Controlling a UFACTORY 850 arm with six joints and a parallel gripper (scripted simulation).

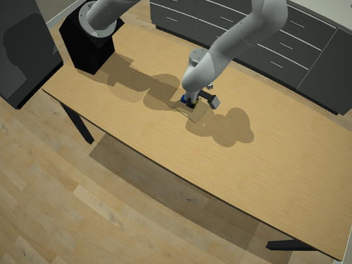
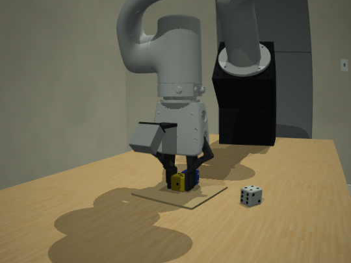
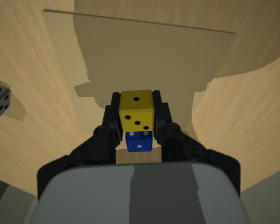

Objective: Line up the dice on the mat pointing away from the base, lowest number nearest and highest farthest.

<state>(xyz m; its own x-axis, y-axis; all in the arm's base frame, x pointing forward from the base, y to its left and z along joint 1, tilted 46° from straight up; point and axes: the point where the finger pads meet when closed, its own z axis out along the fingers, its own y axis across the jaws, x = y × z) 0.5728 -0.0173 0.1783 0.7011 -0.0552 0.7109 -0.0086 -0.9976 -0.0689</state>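
My hand is 10 mm above the yellow die. Also, from my hand: white die: 150 mm to the left, 20 mm ahead, 10 mm below; tan mat: 30 mm below; blue die: 50 mm behind, 10 mm below.
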